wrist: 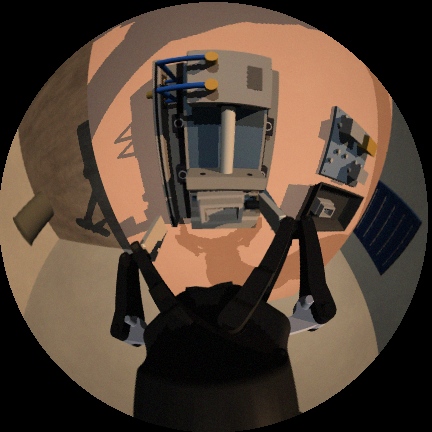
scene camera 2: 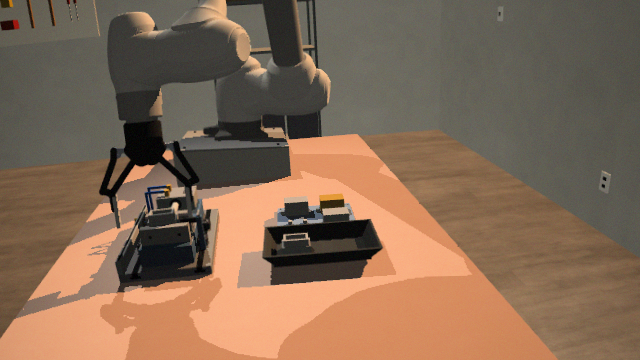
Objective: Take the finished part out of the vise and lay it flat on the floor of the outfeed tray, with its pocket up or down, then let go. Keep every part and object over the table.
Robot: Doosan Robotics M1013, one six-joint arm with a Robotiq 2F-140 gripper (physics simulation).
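Where they show: gripper, between the fingertips: (wrist: 209, 212) (scene camera 2: 155, 221); arm's base, origin of its link: (scene camera 2: 240, 134).
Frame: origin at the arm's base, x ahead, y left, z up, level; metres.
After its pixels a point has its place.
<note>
The finished part (scene camera 2: 162, 215) @(y -0.195, x 0.712, z 0.022 m) (wrist: 220, 200) @(y -0.198, x 0.681, z 0.017 m), light grey with its pocket facing up, sits between the jaws of the vise (scene camera 2: 165, 236) @(y -0.192, x 0.738, z -0.014 m) (wrist: 225, 180) @(y -0.191, x 0.659, z 0.006 m) at the left of the table. My gripper (scene camera 2: 154, 219) @(y -0.213, x 0.705, z 0.007 m) (wrist: 209, 212) @(y -0.213, x 0.705, z 0.007 m) is open and empty, pointing down over the vise. Its fingers stand wide apart on either side of the part; the right finger is close to the vise's side. The black outfeed tray (scene camera 2: 357, 229) @(y 0.219, x 0.724, z -0.064 m) (wrist: 345, 210) @(y 0.221, x 0.784, z -0.076 m) stands right of the vise. Another grey part (scene camera 2: 296, 242) @(y 0.073, x 0.774, z -0.049 m) (wrist: 324, 207) @(y 0.055, x 0.744, z -0.043 m) with a pocket lies in its left end.
A light-blue plate (scene camera 2: 284, 218) @(y 0.073, x 0.575, z -0.082 m) (wrist: 327, 167) @(y 0.062, x 0.658, z -0.082 m) bearing grey blocks and an orange block (scene camera 2: 331, 201) @(y 0.194, x 0.580, z -0.050 m) (wrist: 369, 145) @(y 0.181, x 0.561, z -0.046 m) is behind the tray. Blue hoses with yellow ends (wrist: 211, 84) @(y -0.203, x 0.550, z 0.020 m) rise at the vise's rear left. The robot's base box (scene camera 2: 235, 164) @(y -0.031, x 0.228, z -0.036 m) stands at the table's back.
</note>
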